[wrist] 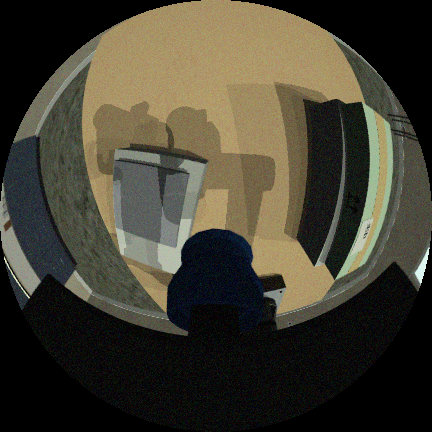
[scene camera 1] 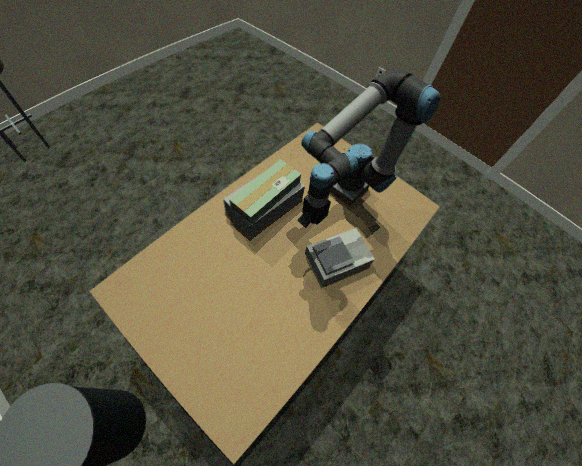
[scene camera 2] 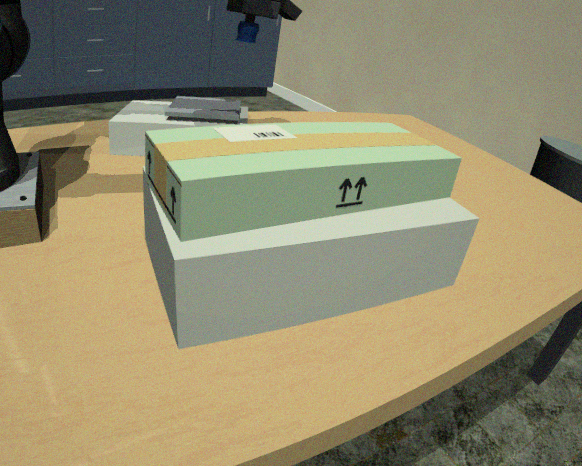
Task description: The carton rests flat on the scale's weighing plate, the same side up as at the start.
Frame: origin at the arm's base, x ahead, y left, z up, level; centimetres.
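Where they show: hand, tool point: [wrist: 216, 260] [scene camera 2: 245, 41]; arm's base, link origin: [scene camera 1: 350, 179].
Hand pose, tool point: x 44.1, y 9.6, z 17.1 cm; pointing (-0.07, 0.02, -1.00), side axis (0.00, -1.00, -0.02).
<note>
Each offset is from my tool point to the top centre of the thing. Level surfaces: height alone.
The carton @[dz -7.8, dx -1.5, dy -30.4 cm] [scene camera 1: 267, 187] [scene camera 2: 300, 195] [wrist: 374, 175] is pale green with a tan tape stripe and a barcode label on top. It lies flat on a light grey block @[dz -13.4, dx -1.5, dy -31.3 cm] [scene camera 1: 275, 216] [scene camera 2: 320, 282] [wrist: 322, 180], turned slightly against its edges, its side arrows pointing up. The scale's dark grey weighing plate @[dz -14.9, dx -2.2, dy +13.7 cm] [scene camera 1: 334, 254] [scene camera 2: 202, 107] [wrist: 145, 200] sits on a whitish base @[dz -14.9, dx -6.4, dy +15.3 cm] [scene camera 1: 362, 246] [scene camera 2: 127, 135] [wrist: 196, 175], with no carton on it. My suction gripper [scene camera 1: 316, 217] [scene camera 2: 247, 31] [wrist: 216, 250] is open, its blue cup hanging free above the table between carton and scale. In scene camera 1 the cup itself is hidden.
The wooden table @[dz -23.6 cm] [scene camera 1: 200, 310] [scene camera 2: 90, 390] [wrist: 215, 55] bears both stands. The arm's base [scene camera 1: 352, 190] [scene camera 2: 20, 200] stands at the table's far end in scene camera 1. A round grey-topped object [scene camera 1: 45, 425] [scene camera 2: 565, 165] stands beyond the table's other end. Blue cabinets [scene camera 2: 170, 45] stand behind.
</note>
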